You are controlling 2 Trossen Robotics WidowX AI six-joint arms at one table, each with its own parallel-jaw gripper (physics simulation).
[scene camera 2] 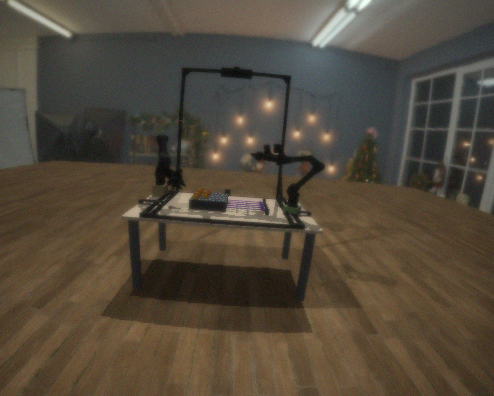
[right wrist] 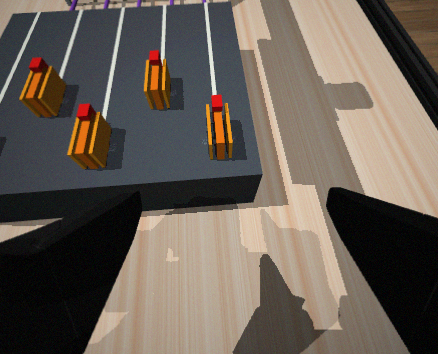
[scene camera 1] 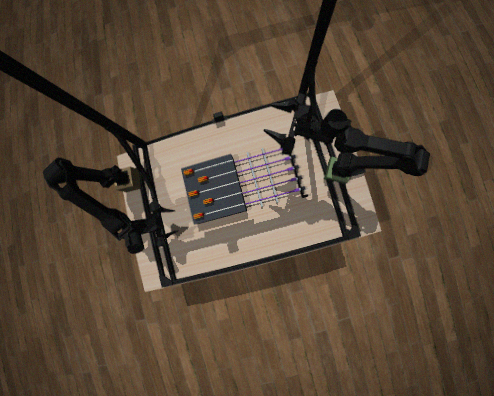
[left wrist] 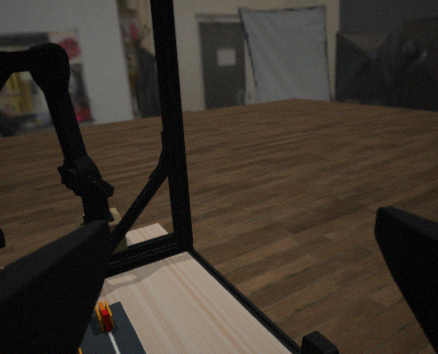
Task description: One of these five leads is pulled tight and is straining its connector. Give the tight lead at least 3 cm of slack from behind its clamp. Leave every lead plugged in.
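Places are measured from the left arm's base along level axes (x ahead, y left, z up), in metres.
Where they show: left gripper, fingertip midpoint: [scene camera 2: 253, 154] [scene camera 1: 267, 117] [left wrist: 242, 226]; right gripper, fingertip midpoint: [scene camera 2: 183, 187] [right wrist: 234, 198] [scene camera 1: 176, 220]; left arm's base at its link origin: [scene camera 2: 292, 206] [scene camera 1: 339, 169]; right arm's base at its link origin: [scene camera 2: 160, 184] [scene camera 1: 122, 178] [left wrist: 98, 218].
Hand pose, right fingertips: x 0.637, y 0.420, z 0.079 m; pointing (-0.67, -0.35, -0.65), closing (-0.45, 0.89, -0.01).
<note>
Each offset is from my right fingertips to the centre of the thing. "spot": to the spot under its first point. Level surfaces: height alone.
Five orange clamps with red tops stand on a dark board @(dz -0.070 m) [scene camera 1: 187, 182] [scene camera 2: 207, 204] [right wrist: 175, 145]; the nearest-corner clamp @(dy -0.043, dx -0.071, dz -0.068 m) [scene camera 1: 198, 215] [right wrist: 220, 127] is at the board's lower left in scene camera 1. White lines run from the clamps toward purple leads @(spot: dy -0.241, dx -0.404, dz -0.109 m) [scene camera 1: 280, 193], which cross two pale rails to a black connector strip @(spot: dy -0.337, dx -0.464, dz -0.093 m) [scene camera 1: 298, 177]. Which lead is tight cannot be told. My right gripper [scene camera 1: 178, 220] [scene camera 2: 181, 182] [right wrist: 234, 198] is open and empty, above the table beside the board's clamp end. My left gripper [scene camera 1: 269, 118] [scene camera 2: 254, 156] [left wrist: 242, 226] is open and empty, high near the connector strip's upper end.
A black frame [scene camera 1: 265, 261] borders the table, with uprights [left wrist: 172, 125] at both sides. A small black block [scene camera 1: 218, 118] sits on the frame's upper edge in scene camera 1. The left arm's green base [scene camera 1: 337, 171] and the right arm's tan base [scene camera 1: 129, 180] stand at opposite ends.
</note>
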